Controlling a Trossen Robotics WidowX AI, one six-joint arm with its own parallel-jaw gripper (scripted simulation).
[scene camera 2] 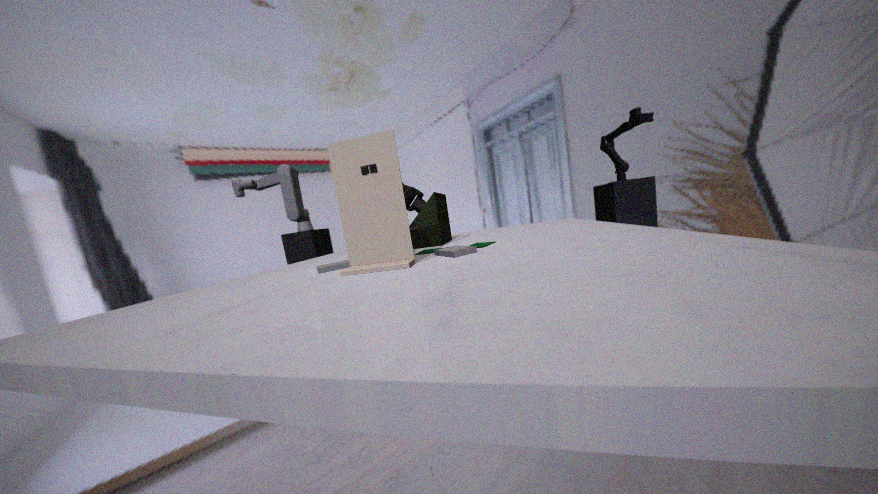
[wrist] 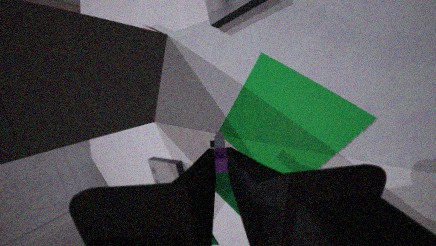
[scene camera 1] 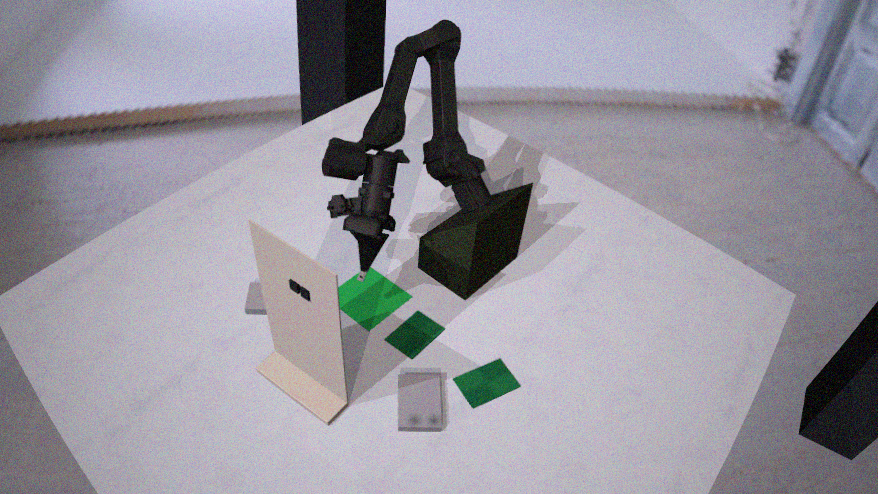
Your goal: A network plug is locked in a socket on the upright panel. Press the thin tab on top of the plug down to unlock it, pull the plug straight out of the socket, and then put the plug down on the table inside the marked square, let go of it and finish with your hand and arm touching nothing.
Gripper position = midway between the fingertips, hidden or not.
I see my gripper [scene camera 1: 364, 271], a flat grey block [scene camera 1: 419, 404], a beige upright panel [scene camera 1: 301, 296] and a green marked square [wrist: 282, 119].
My gripper also shows in the wrist view [wrist: 219, 153]. The beige upright panel shows as well in scene camera 2 [scene camera 2: 367, 179].
